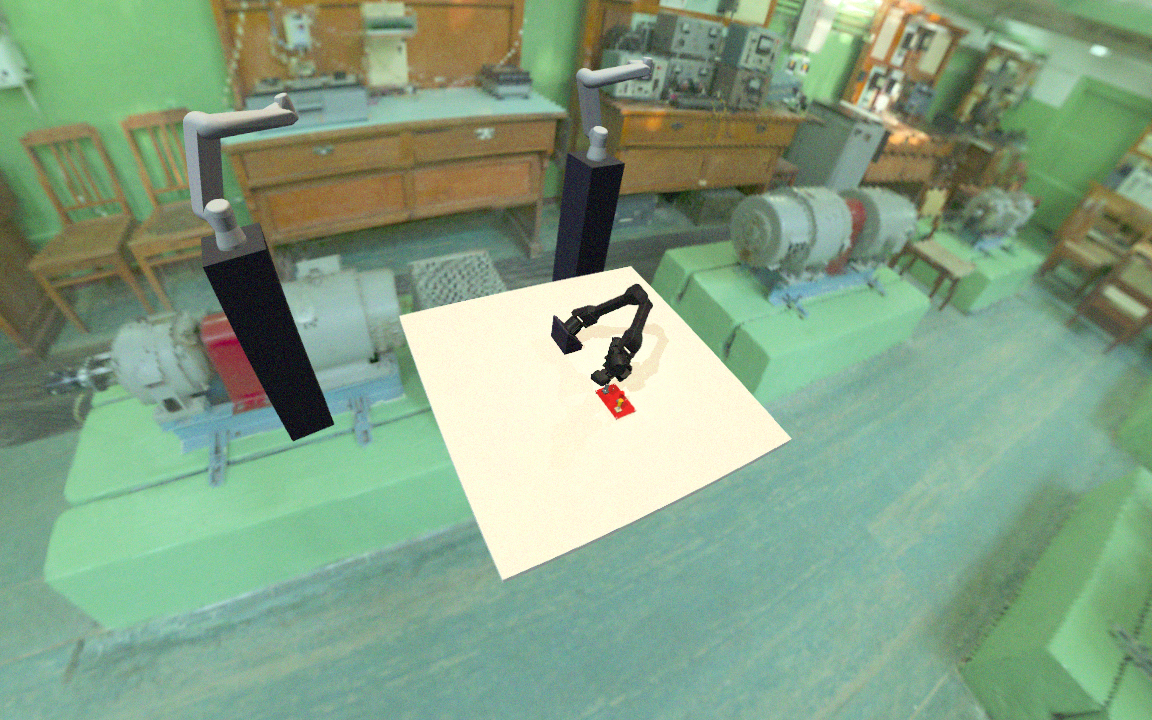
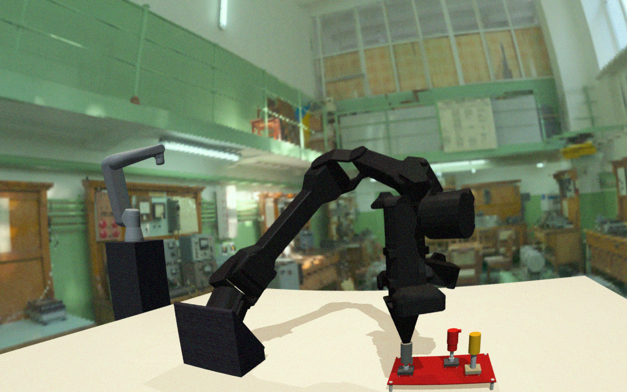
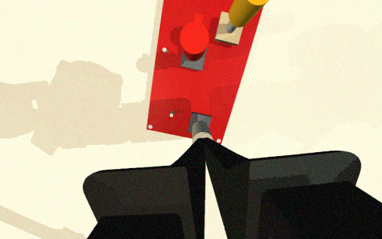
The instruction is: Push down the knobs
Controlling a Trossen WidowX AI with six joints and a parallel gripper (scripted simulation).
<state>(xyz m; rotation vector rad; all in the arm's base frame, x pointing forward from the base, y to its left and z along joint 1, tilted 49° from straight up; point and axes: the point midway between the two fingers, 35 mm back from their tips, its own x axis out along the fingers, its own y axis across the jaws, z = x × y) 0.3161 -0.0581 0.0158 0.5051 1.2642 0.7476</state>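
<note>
The grey knob is 10 mm below my gripper tip. The rest, counted from my gripper tip: red knob: 70 mm ahead, 20 mm to the left, 10 mm below.
</note>
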